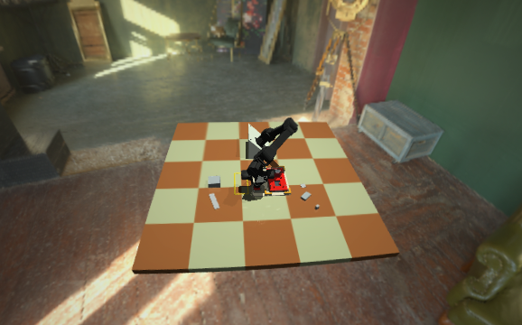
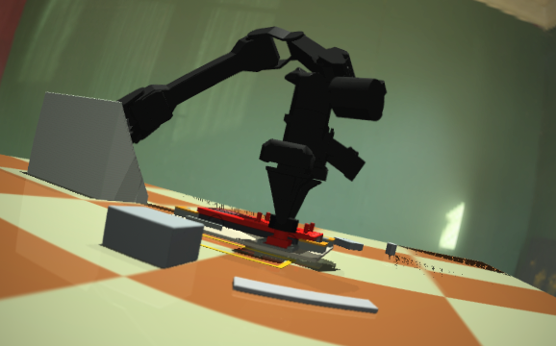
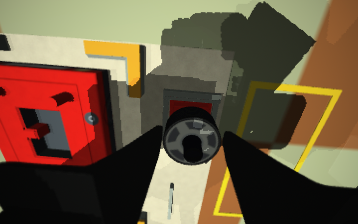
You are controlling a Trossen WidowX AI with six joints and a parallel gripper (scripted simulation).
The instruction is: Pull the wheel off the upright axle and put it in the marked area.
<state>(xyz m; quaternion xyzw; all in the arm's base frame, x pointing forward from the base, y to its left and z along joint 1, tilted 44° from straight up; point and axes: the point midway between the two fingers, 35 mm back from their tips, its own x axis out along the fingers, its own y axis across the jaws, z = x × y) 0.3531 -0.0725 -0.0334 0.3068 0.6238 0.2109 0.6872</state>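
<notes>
The dark grey wheel is right at my gripper tip. The rest, counted from my gripper tip: flat grey bar 6 cm ahead, 26 cm to the right, 4 cm below; grey block 9 cm behind, 25 cm to the right, 2 cm below; upright axle right at my gripper tip.
</notes>
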